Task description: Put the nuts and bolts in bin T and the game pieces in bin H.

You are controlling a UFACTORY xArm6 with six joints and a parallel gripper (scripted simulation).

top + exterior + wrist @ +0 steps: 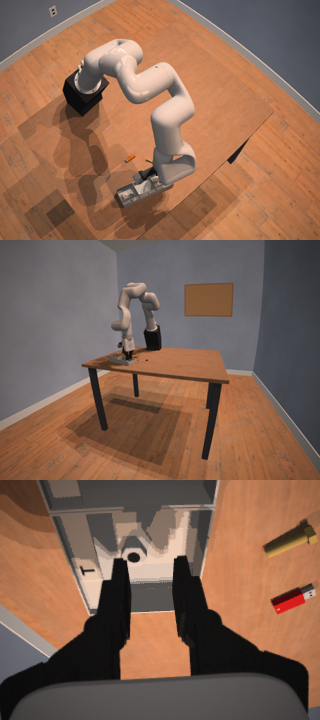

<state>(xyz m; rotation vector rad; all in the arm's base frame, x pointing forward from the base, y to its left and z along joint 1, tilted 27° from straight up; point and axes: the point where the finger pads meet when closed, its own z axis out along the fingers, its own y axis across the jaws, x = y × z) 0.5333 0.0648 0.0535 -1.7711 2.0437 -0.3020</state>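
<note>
The grey hex nut lies 10 mm ahead of my hand and 40 mm below it. Round my hand: grey bin tray 80 mm to the right, 30 mm below; brass bolt 110 mm behind, 10 mm to the left, 50 mm below; red USB stick 140 mm behind, 80 mm to the left, 50 mm below.
</note>
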